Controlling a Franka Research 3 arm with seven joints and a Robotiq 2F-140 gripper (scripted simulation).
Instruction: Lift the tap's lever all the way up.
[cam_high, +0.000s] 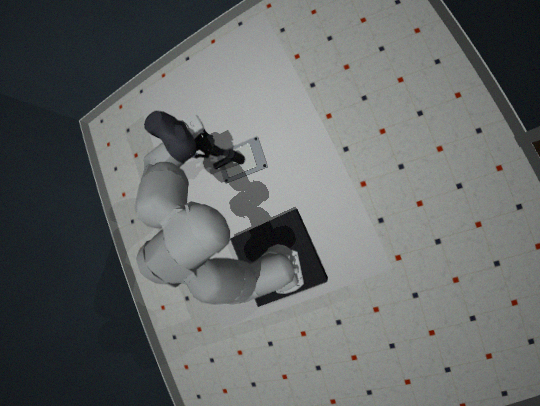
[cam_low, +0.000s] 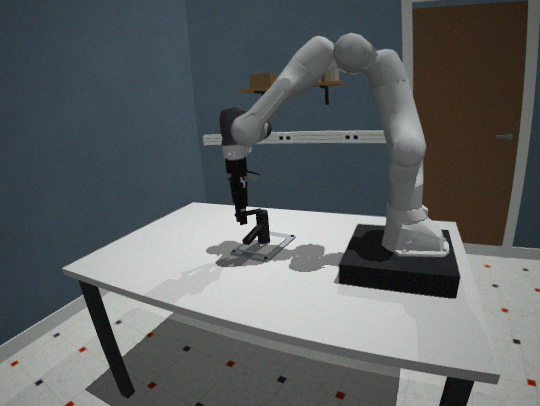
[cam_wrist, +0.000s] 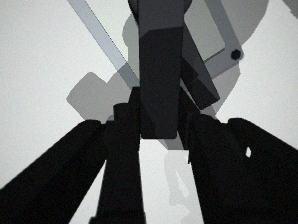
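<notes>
The lever is 3 cm to the right of my hand and 2 cm behind it.
</notes>
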